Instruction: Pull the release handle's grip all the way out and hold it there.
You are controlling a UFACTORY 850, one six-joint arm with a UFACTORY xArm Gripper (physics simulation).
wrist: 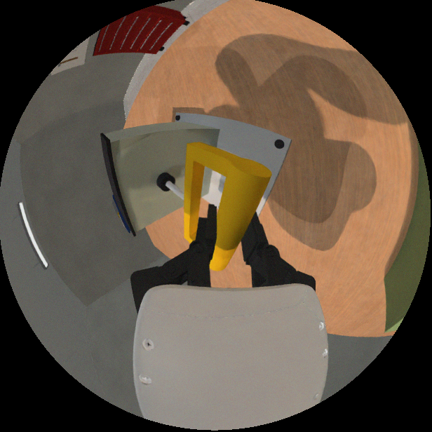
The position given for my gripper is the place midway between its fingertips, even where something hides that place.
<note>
In view: my gripper (228, 218) and a grey base plate (245, 140).
</note>
